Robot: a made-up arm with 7 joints. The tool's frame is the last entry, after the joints. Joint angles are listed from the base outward.
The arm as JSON. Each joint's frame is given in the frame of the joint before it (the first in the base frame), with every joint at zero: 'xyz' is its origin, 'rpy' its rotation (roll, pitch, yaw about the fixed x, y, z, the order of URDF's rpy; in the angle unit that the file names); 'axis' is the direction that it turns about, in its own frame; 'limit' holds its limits. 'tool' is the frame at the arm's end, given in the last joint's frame.
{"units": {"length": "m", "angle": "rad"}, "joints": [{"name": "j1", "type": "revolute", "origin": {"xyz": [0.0, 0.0, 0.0], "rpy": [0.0, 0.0, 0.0]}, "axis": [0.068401, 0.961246, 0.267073], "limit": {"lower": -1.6, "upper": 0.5}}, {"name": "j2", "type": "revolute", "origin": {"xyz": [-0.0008, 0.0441, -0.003], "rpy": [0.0, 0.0, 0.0]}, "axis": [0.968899, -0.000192, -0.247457], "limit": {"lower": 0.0, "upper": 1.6}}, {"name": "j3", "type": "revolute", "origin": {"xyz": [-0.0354, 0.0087, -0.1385], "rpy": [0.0, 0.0, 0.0]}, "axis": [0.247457, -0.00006, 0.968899], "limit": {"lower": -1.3, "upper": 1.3}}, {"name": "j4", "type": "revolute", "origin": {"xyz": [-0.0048, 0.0, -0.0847], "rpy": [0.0, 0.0, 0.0]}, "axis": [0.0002, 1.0, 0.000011], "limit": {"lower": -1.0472, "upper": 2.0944}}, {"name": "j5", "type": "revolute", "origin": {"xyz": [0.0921, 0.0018, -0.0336], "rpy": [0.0, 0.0, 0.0]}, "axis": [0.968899, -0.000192, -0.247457], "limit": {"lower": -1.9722, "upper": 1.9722}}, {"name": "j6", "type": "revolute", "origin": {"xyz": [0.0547, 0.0, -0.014], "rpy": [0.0, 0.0, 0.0]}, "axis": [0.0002, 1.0, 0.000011], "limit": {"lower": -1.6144, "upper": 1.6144}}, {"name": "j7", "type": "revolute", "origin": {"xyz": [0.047, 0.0, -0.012], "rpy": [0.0, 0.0, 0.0]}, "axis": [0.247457, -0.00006, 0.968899], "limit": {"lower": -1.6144, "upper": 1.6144}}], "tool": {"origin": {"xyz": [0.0, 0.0, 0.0], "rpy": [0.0, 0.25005, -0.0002]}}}
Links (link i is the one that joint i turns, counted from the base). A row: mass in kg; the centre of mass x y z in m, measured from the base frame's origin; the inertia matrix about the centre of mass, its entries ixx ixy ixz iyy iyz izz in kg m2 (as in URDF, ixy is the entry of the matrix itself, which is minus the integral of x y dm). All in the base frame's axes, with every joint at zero. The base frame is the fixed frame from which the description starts. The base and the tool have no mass.
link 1: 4.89; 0.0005 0.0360 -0.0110; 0.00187 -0.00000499 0 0.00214 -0.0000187 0.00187
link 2: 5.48; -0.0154 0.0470 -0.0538; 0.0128 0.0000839 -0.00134 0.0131 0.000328 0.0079
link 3: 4.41; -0.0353 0.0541 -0.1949; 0.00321 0 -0.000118 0.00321 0 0.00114
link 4: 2.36; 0.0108 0.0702 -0.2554; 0.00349 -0.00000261 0.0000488 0.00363 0 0.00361
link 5: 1.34; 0.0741 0.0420 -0.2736; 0.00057 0 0.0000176 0.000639 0 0.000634
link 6: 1.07; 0.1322 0.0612 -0.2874; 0.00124 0 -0.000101 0.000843 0 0.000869
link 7: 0.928; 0.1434 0.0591 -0.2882; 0.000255 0 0.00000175 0.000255 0 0.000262
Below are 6 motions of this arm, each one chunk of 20 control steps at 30 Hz.
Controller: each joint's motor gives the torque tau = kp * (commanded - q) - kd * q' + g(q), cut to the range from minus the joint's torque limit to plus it. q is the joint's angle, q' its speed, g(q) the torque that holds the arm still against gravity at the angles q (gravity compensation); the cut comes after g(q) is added. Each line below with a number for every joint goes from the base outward.
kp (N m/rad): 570 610 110 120 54 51 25
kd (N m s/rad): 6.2 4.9 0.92 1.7 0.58 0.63 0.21
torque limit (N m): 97 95 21 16 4.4 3.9 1.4
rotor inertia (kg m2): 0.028 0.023 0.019 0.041 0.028 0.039 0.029
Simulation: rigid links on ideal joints. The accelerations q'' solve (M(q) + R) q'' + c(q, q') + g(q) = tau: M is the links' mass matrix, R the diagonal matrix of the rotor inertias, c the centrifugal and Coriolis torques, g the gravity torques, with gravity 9.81 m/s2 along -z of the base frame. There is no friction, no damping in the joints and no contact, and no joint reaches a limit. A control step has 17 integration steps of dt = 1/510 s. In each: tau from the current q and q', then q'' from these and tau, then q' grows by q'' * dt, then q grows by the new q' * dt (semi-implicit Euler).
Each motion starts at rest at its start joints. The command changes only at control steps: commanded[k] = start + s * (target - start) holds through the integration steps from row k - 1 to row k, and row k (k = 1, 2, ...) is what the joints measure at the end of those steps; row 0 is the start. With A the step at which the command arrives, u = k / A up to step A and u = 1 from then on. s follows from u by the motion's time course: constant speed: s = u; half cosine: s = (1 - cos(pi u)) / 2; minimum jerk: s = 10 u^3 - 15 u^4 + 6 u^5; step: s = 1 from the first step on.
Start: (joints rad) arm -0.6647 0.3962 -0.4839 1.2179 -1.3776 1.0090 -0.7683
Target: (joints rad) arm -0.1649 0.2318 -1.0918 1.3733 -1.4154 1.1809 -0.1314
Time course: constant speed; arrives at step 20
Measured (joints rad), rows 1 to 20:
1: -0.6571 0.3958 -0.5064 1.2112 -1.3821 1.0108 -0.7541
2: -0.6354 0.3875 -0.5379 1.2091 -1.3877 1.0175 -0.7141
3: -0.6019 0.3711 -0.5736 1.2208 -1.3899 1.0292 -0.6603
4: -0.5624 0.3539 -0.6164 1.2406 -1.3887 1.0432 -0.6138
5: -0.5239 0.3421 -0.6546 1.2605 -1.3864 1.0564 -0.5853
6: -0.4926 0.3376 -0.6844 1.2769 -1.3860 1.0669 -0.5689
7: -0.4707 0.3373 -0.7099 1.2886 -1.3873 1.0743 -0.5499
8: -0.4549 0.3356 -0.7343 1.2949 -1.3892 1.0798 -0.5185
9: -0.4392 0.3287 -0.7605 1.2958 -1.3920 1.0855 -0.4763
10: -0.4192 0.3163 -0.7903 1.2942 -1.3965 1.0928 -0.4334
11: -0.3936 0.3014 -0.8231 1.2944 -1.4015 1.1020 -0.3984
12: -0.3640 0.2880 -0.8570 1.2994 -1.4050 1.1122 -0.3721
13: -0.3336 0.2791 -0.8898 1.3099 -1.4061 1.1223 -0.3487
14: -0.3052 0.2745 -0.9205 1.3245 -1.4056 1.1315 -0.3211
15: -0.2798 0.2718 -0.9497 1.3399 -1.4047 1.1399 -0.2871
16: -0.2567 0.2677 -0.9786 1.3527 -1.4048 1.1480 -0.2499
17: -0.2344 0.2603 -1.0080 1.3607 -1.4066 1.1561 -0.2143
18: -0.2112 0.2495 -1.0381 1.3642 -1.4099 1.1644 -0.1828
19: -0.1867 0.2371 -1.0688 1.3657 -1.4141 1.1729 -0.1541
20: -0.1612 0.2256 -1.0997 1.3683 -1.4179 1.1816 -0.1249

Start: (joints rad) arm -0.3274 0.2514 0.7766 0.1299 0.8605 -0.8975 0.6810
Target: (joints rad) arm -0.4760 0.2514 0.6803 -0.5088 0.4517 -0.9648 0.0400
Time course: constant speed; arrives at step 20
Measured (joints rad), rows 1 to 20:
1: -0.3290 0.2494 0.7774 0.1171 0.8475 -0.8974 0.6675
2: -0.3344 0.2472 0.7750 0.0845 0.8192 -0.8993 0.6290
3: -0.3449 0.2487 0.7668 0.0413 0.7916 -0.9046 0.5757
4: -0.3590 0.2527 0.7561 -0.0028 0.7721 -0.9117 0.5273
5: -0.3724 0.2553 0.7465 -0.0427 0.7548 -0.9173 0.4953
6: -0.3811 0.2545 0.7394 -0.0765 0.7344 -0.9205 0.4761
7: -0.3852 0.2517 0.7352 -0.1041 0.7124 -0.9226 0.4571
8: -0.3878 0.2494 0.7337 -0.1282 0.6922 -0.9251 0.4280
9: -0.3922 0.2492 0.7335 -0.1538 0.6733 -0.9278 0.3890
10: -0.3996 0.2507 0.7321 -0.1847 0.6533 -0.9303 0.3475
11: -0.4092 0.2526 0.7276 -0.2207 0.6318 -0.9332 0.3114
12: -0.4192 0.2534 0.7198 -0.2584 0.6103 -0.9371 0.2825
13: -0.4280 0.2528 0.7108 -0.2935 0.5899 -0.9419 0.2568
14: -0.4352 0.2513 0.7029 -0.3246 0.5702 -0.9465 0.2286
15: -0.4414 0.2502 0.6981 -0.3531 0.5504 -0.9499 0.1957
16: -0.4476 0.2503 0.6959 -0.3819 0.5300 -0.9521 0.1598
17: -0.4544 0.2513 0.6947 -0.4132 0.5091 -0.9542 0.1245
18: -0.4621 0.2524 0.6920 -0.4466 0.4883 -0.9572 0.0922
19: -0.4701 0.2526 0.6866 -0.4807 0.4676 -0.9611 0.0622
20: -0.4781 0.2520 0.6791 -0.5137 0.4474 -0.9654 0.0325

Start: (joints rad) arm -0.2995 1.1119 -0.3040 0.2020 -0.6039 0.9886 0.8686
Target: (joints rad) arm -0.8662 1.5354 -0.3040 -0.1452 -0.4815 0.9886 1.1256
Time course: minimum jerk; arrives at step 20
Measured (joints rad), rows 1 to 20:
1: -0.2999 1.1122 -0.3047 0.2020 -0.6038 0.9887 0.8687
2: -0.3028 1.1146 -0.3092 0.2014 -0.6033 0.9892 0.8698
3: -0.3110 1.1209 -0.3177 0.1986 -0.6019 0.9905 0.8737
4: -0.3273 1.1328 -0.3266 0.1907 -0.5989 0.9923 0.8821
5: -0.3535 1.1518 -0.3319 0.1757 -0.5939 0.9935 0.8956
6: -0.3901 1.1784 -0.3311 0.1537 -0.5865 0.9930 0.9135
7: -0.4356 1.2122 -0.3241 0.1258 -0.5765 0.9908 0.9341
8: -0.4873 1.2513 -0.3131 0.0941 -0.5644 0.9879 0.9562
9: -0.5421 1.2936 -0.3017 0.0605 -0.5512 0.9857 0.9790
10: -0.5971 1.3363 -0.2932 0.0266 -0.5380 0.9849 1.0027
11: -0.6504 1.3773 -0.2888 -0.0067 -0.5257 0.9852 1.0269
12: -0.7004 1.4151 -0.2880 -0.0388 -0.5149 0.9859 1.0508
13: -0.7456 1.4488 -0.2889 -0.0687 -0.5055 0.9861 1.0730
14: -0.7849 1.4782 -0.2893 -0.0949 -0.4973 0.9861 1.0918
15: -0.8173 1.5026 -0.2879 -0.1162 -0.4903 0.9859 1.1064
16: -0.8419 1.5213 -0.2854 -0.1318 -0.4844 0.9860 1.1166
17: -0.8585 1.5338 -0.2833 -0.1418 -0.4803 0.9864 1.1228
18: -0.8673 1.5399 -0.2836 -0.1468 -0.4781 0.9867 1.1258
19: -0.8696 1.5405 -0.2879 -0.1479 -0.4781 0.9871 1.1264
20: -0.8680 1.5377 -0.2963 -0.1465 -0.4797 0.9877 1.1256

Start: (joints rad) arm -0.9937 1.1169 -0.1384 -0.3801 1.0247 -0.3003 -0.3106
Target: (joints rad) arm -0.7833 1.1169 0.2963 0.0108 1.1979 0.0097 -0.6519
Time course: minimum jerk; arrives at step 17
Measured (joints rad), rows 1 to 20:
1: -0.9934 1.1168 -0.1378 -0.3799 1.0249 -0.3001 -0.3109
2: -0.9911 1.1163 -0.1338 -0.3781 1.0267 -0.2982 -0.3132
3: -0.9850 1.1155 -0.1227 -0.3714 1.0316 -0.2919 -0.3209
4: -0.9742 1.1149 -0.1023 -0.3557 1.0405 -0.2784 -0.3373
5: -0.9593 1.1148 -0.0717 -0.3288 1.0530 -0.2567 -0.3632
6: -0.9408 1.1151 -0.0318 -0.2919 1.0685 -0.2279 -0.3967
7: -0.9197 1.1158 0.0152 -0.2485 1.0862 -0.1942 -0.4344
8: -0.8967 1.1166 0.0661 -0.2024 1.1053 -0.1581 -0.4734
9: -0.8731 1.1174 0.1173 -0.1565 1.1247 -0.1219 -0.5119
10: -0.8502 1.1178 0.1659 -0.1127 1.1434 -0.0872 -0.5486
11: -0.8294 1.1180 0.2092 -0.0726 1.1603 -0.0558 -0.5825
12: -0.8115 1.1179 0.2456 -0.0379 1.1744 -0.0290 -0.6117
13: -0.7975 1.1179 0.2737 -0.0104 1.1854 -0.0080 -0.6342
14: -0.7880 1.1178 0.2925 0.0084 1.1927 0.0062 -0.6488
15: -0.7830 1.1177 0.3020 0.0180 1.1968 0.0136 -0.6554
16: -0.7817 1.1176 0.3033 0.0195 1.1981 0.0150 -0.6557
17: -0.7827 1.1174 0.2993 0.0152 1.1979 0.0124 -0.6526
18: -0.7839 1.1168 0.2943 0.0092 1.1977 0.0086 -0.6496
19: -0.7840 1.1163 0.2917 0.0058 1.1981 0.0065 -0.6491
20: -0.7836 1.1160 0.2923 0.0067 1.1983 0.0070 -0.6510

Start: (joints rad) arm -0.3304 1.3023 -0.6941 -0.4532 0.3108 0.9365 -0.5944
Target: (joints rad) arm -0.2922 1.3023 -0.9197 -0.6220 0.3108 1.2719 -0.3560
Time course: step
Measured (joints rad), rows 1 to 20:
1: -0.3288 1.3259 -0.8069 -0.5205 0.3328 1.0013 -0.5710
2: -0.2915 1.3186 -0.9375 -0.6386 0.3324 1.1727 -0.4987
3: -0.2650 1.2795 -1.0200 -0.6884 0.2929 1.3530 -0.3735
4: -0.2633 1.2657 -1.0345 -0.6611 0.2647 1.4128 -0.2532
5: -0.2743 1.2879 -0.9826 -0.6113 0.2779 1.3489 -0.1809
6: -0.2928 1.3149 -0.9040 -0.5825 0.3116 1.2411 -0.1599
7: -0.3100 1.3222 -0.8436 -0.5909 0.3352 1.2124 -0.1928
8: -0.3149 1.3150 -0.8374 -0.6224 0.3396 1.2569 -0.2812
9: -0.3044 1.3054 -0.8842 -0.6443 0.3281 1.2977 -0.4000
10: -0.2877 1.2969 -0.9433 -0.6389 0.3074 1.2946 -0.4765
11: -0.2772 1.2920 -0.9762 -0.6195 0.2903 1.2685 -0.4989
12: -0.2777 1.2933 -0.9706 -0.6078 0.2887 1.2546 -0.4673
13: -0.2867 1.2993 -0.9367 -0.6106 0.3016 1.2625 -0.3842
14: -0.2973 1.3061 -0.8983 -0.6204 0.3179 1.2764 -0.2979
15: -0.3029 1.3101 -0.8789 -0.6279 0.3266 1.2810 -0.2612
16: -0.3011 1.3093 -0.8870 -0.6286 0.3240 1.2758 -0.2780
17: -0.2947 1.3039 -0.9128 -0.6242 0.3142 1.2696 -0.3421
18: -0.2880 1.2980 -0.9380 -0.6193 0.3044 1.2679 -0.4033
19: -0.2848 1.2960 -0.9483 -0.6179 0.3001 1.2698 -0.4165
20: -0.2863 1.2985 -0.9403 -0.6197 0.3027 1.2720 -0.3812

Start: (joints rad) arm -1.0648 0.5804 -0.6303 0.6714 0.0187 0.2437 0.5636
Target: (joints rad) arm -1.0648 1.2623 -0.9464 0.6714 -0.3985 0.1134 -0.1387
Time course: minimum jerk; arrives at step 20
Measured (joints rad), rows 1 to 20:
1: -1.0648 0.5809 -0.6312 0.6711 0.0183 0.2436 0.5633
2: -1.0651 0.5845 -0.6369 0.6693 0.0152 0.2425 0.5605
3: -1.0653 0.5948 -0.6489 0.6652 0.0067 0.2393 0.5508
4: -1.0652 0.6149 -0.6650 0.6601 -0.0084 0.2334 0.5297
5: -1.0651 0.6468 -0.6829 0.6567 -0.0294 0.2255 0.4948
6: -1.0649 0.6910 -0.7015 0.6570 -0.0554 0.2169 0.4472
7: -1.0647 0.7457 -0.7211 0.6610 -0.0859 0.2084 0.3902
8: -1.0644 0.8081 -0.7426 0.6673 -0.1204 0.1995 0.3276
9: -1.0641 0.8746 -0.7669 0.6738 -0.1579 0.1898 0.2618
10: -1.0638 0.9417 -0.7938 0.6785 -0.1970 0.1787 0.1946
11: -1.0637 1.0067 -0.8220 0.6809 -0.2361 0.1668 0.1274
12: -1.0639 1.0676 -0.8494 0.6813 -0.2734 0.1548 0.0628
13: -1.0643 1.1230 -0.8740 0.6810 -0.3075 0.1437 0.0037
14: -1.0647 1.1714 -0.8946 0.6815 -0.3369 0.1343 -0.0469
15: -1.0650 1.2112 -0.9108 0.6831 -0.3606 0.1271 -0.0872
16: -1.0653 1.2412 -0.9227 0.6854 -0.3783 0.1220 -0.1163
17: -1.0654 1.2606 -0.9310 0.6870 -0.3900 0.1188 -0.1347
18: -1.0654 1.2697 -0.9364 0.6867 -0.3963 0.1170 -0.1434
19: -1.0653 1.2701 -0.9400 0.6836 -0.3984 0.1158 -0.1444
20: -1.0651 1.2652 -0.9436 0.6776 -0.3983 0.1147 -0.1407

